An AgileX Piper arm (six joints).
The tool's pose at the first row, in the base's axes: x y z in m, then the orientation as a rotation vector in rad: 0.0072 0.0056 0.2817 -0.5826 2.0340 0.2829
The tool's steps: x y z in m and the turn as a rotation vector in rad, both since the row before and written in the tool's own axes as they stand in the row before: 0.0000 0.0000 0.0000 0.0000 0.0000 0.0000; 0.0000 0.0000 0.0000 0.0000 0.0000 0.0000; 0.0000 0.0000 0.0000 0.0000 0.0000 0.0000; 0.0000 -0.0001 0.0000 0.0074 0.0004 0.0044; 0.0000 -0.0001 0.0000 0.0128 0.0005 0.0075; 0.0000 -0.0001 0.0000 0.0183 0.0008 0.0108; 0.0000 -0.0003 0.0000 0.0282 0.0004 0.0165; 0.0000 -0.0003 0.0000 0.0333 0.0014 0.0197; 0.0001 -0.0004 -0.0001 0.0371 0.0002 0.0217
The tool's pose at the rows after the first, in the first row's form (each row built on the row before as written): 0.0072 0.0056 0.2817 -0.5826 2.0340 0.2829; 0.0072 0.0056 0.2817 -0.5826 2.0340 0.2829; 0.0072 0.0056 0.2817 -0.5826 2.0340 0.2829; 0.0073 0.0055 0.2817 -0.5737 2.0361 0.2778; 0.0074 0.0054 0.2817 -0.5584 2.0395 0.2689; 0.0074 0.0053 0.2817 -0.5364 2.0443 0.2562; 0.0075 0.0050 0.2817 -0.5024 2.0505 0.2368; 0.0076 0.0047 0.2817 -0.4622 2.0582 0.2138; 0.0076 0.0043 0.2817 -0.4173 2.0647 0.1882
